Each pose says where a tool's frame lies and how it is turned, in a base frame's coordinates. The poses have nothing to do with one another.
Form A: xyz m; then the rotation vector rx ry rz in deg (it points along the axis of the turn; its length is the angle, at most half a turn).
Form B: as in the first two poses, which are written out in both.
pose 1, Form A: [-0.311 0.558 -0.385 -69.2 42.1 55.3]
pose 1, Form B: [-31.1 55.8 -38.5 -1.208 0.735 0.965]
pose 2, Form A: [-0.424 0.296 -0.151 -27.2 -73.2 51.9]
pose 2, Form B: [-42.4 29.6 -15.1 -0.475 -1.278 0.906]
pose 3, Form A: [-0.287 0.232 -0.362 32.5 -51.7 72.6]
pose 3, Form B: [-28.7 23.2 -36.2 0.567 -0.902 1.267]
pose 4, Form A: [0.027 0.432 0.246 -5.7 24.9 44.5]
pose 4, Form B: [2.7 43.2 24.6 -0.099 0.435 0.777]
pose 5, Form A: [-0.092 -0.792 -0.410 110.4 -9.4 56.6]
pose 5, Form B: [-9.2 -79.2 -41.0 1.927 -0.164 0.988]
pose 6, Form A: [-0.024 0.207 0.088 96.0 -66.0 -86.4]
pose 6, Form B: [-2.4 20.7 8.8 1.676 -1.152 -1.508]
